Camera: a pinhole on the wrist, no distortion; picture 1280 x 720 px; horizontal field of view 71.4 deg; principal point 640.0 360.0 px. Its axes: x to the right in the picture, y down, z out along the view. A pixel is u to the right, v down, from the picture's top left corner.
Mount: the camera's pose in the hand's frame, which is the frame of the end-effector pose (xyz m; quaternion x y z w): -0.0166 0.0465 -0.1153 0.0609 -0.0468 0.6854 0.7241
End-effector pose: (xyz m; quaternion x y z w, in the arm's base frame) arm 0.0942 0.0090 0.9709 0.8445 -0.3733 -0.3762 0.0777
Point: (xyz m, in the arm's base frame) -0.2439 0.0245 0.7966
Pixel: 898 469
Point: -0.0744 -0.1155 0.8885
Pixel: 1160 136
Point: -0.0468 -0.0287 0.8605
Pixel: 833 243
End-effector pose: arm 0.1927 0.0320 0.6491 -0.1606 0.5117 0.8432 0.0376
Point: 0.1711 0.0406 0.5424
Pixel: outside the picture
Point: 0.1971 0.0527 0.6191
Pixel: 215 217
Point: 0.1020 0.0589 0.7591
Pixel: 1044 99
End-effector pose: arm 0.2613 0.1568 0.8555 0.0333 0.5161 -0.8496 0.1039
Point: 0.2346 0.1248 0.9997
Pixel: 148 256
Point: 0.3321 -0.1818 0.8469
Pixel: 1069 405
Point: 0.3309 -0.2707 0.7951
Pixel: 1219 367
